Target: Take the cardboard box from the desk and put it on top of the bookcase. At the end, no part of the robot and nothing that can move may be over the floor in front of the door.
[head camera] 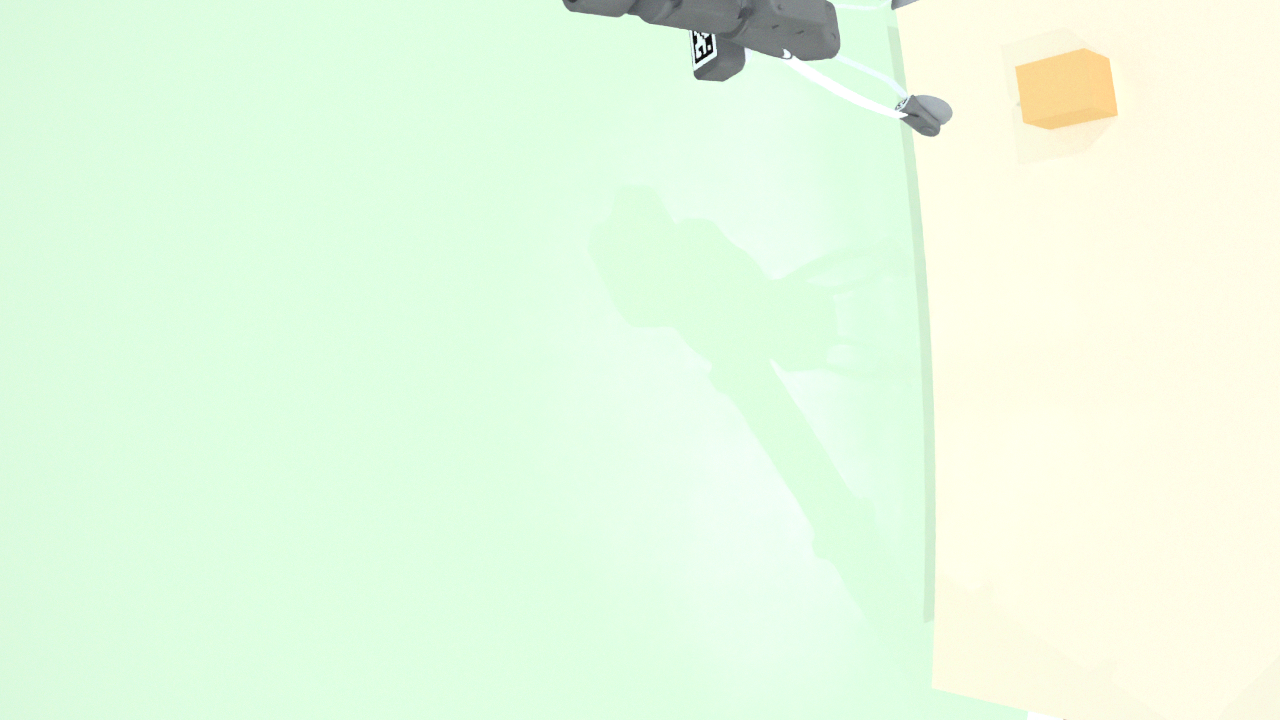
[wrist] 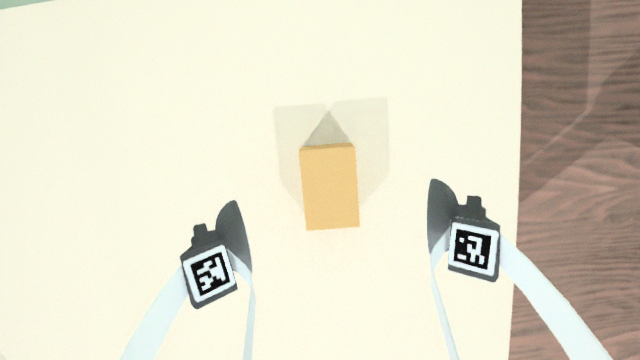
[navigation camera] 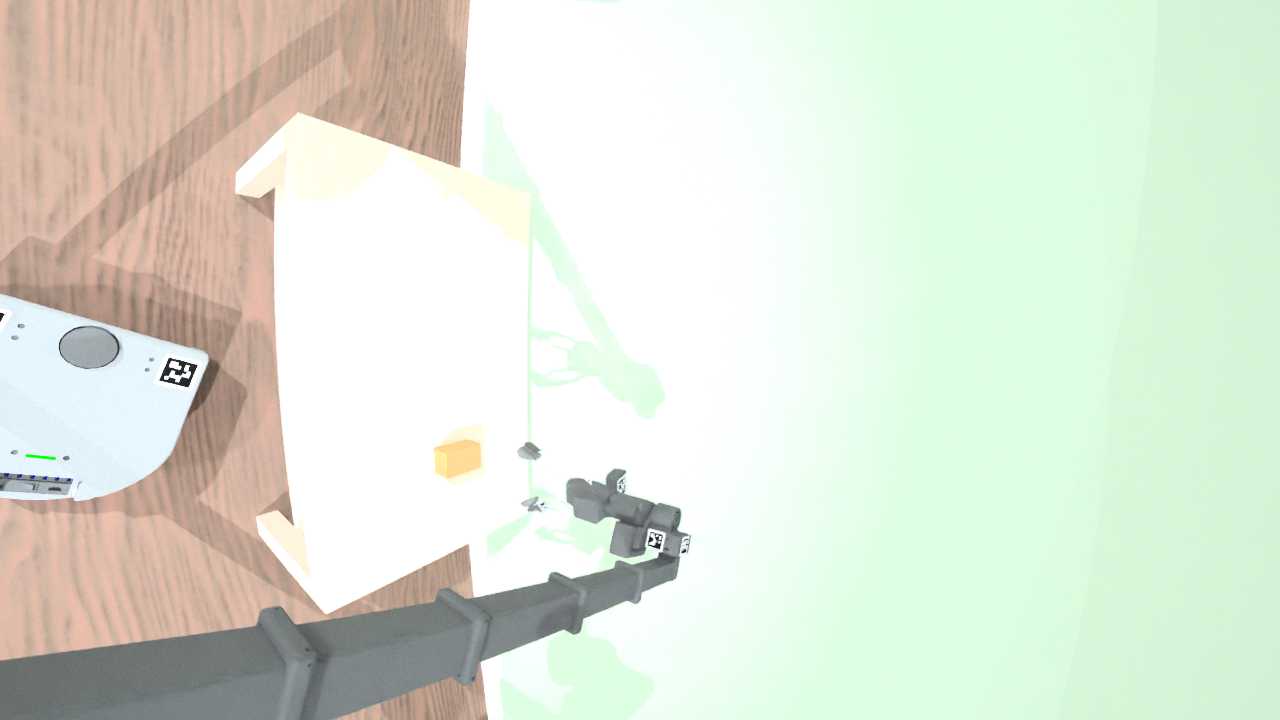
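Where they show: gripper, fingertip midpoint: [head camera: 934,58] [wrist: 335,215] [navigation camera: 521,475]; robot's base at its link origin: [navigation camera: 91,345].
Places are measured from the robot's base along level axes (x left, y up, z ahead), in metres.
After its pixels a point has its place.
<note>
The cardboard box [head camera: 1065,87] @[x -0.593, y 0.501, z -0.030 m] [navigation camera: 457,458] @[x -0.588, y 0.501, z -0.026 m] [wrist: 330,187] @[x -0.611, y 0.501, z -0.028 m] is a plain orange-tan block. It rests on the pale cream desk [head camera: 1074,402] @[x -0.528, y 0.451, z 0.277 m] [navigation camera: 393,313] @[x -0.368, y 0.451, z 0.225 m] [wrist: 125,100] @[x -0.629, y 0.451, z 0.239 m], towards the wall-side edge and the end nearer my arm. My gripper [head camera: 914,59] @[x -0.629, y 0.662, z -0.020 m] [navigation camera: 532,477] @[x -0.629, y 0.662, z -0.020 m] [wrist: 335,215] @[x -0.629, y 0.662, z -0.020 m] is open and empty, with its fingers wide apart. It hangs above the desk, higher than the box and clear of it. In the wrist view the box shows between and beyond the two fingertips, touching neither. The bookcase and the door cannot be made out in these views.
My extended arm [navigation camera: 384,640] @[x -0.164, y 1.016, z -0.082 m] crosses past the desk's near end. My base [navigation camera: 116,402] @[x -0.063, y 0.160, z -0.079 m] stands on the wood floor [navigation camera: 116,107] @[x 0.145, y 0.001, z 0.461 m] [wrist: 575,125] @[x -0.870, y 0.001, z -0.655 m] at the desk's long side. A pale green wall [head camera: 268,358] @[x -0.847, y 1.154, z 0.320 m] [navigation camera: 895,313] @[x -0.799, y 1.319, z 0.434 m] rises behind the desk, with my wrist close to it.
</note>
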